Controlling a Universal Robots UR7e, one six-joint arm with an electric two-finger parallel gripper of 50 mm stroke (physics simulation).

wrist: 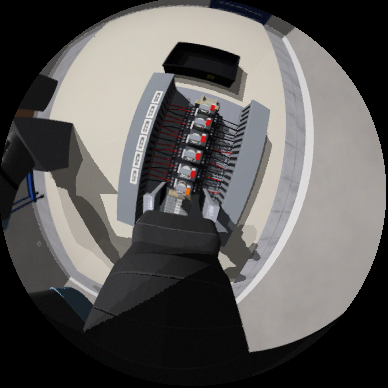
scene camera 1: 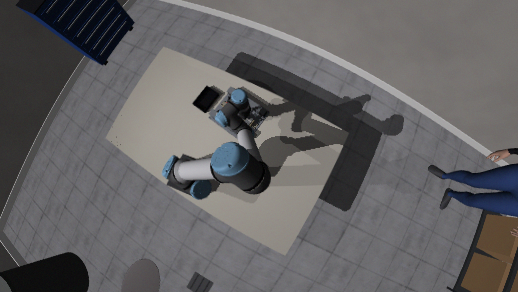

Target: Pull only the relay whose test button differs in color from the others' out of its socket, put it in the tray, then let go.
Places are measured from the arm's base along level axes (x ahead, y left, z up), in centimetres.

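Pixels of known places: gripper, fingertip midpoint: (wrist: 182, 191).
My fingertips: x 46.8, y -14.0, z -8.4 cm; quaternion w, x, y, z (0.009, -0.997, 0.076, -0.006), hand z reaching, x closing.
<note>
For each thing: its middle in the pictures, then the offset to it from my fingertips. Level surfaces: height alone.
- relay with the orange test button, body centre: (wrist: 182, 186) dx -0.1, dy +0.0, dz -3.3 cm
- black tray at the middle of its body: (wrist: 202, 60) (scene camera 1: 205, 99) dx +3.5, dy +30.7, dz -6.3 cm
- grey duct with labels, body centre: (wrist: 141, 146) dx -8.1, dy +7.3, dz -4.8 cm
- grey duct at the middle of its body: (wrist: 237, 173) (scene camera 1: 246, 101) dx +10.4, dy +2.4, dz -4.8 cm
- table at its surface level: dz -8.1 cm
The relay with the orange test button (wrist: 183, 188) sits at the near end of a row of several relays in the wrist view, in line with them. The other relays (wrist: 191, 154) have red test buttons. My gripper (wrist: 182, 191) is open and empty. Its fingertips appear on either side of the orange-button relay; their height above it is hard to judge. The black tray (scene camera 1: 199, 107) (wrist: 200, 76) stands beyond the far end of the row, and its visible inside is empty. In the scene view the arm hides the gripper and the orange-button relay.
A grey duct with labels (wrist: 135, 135) runs left of the relays and another grey duct (wrist: 250, 155) runs right of them. Red and dark wires lie between. A blue cabinet (scene camera 1: 75, 27) stands off the table (scene camera 1: 145, 115). A person's legs (scene camera 1: 475, 176) show at the right.
</note>
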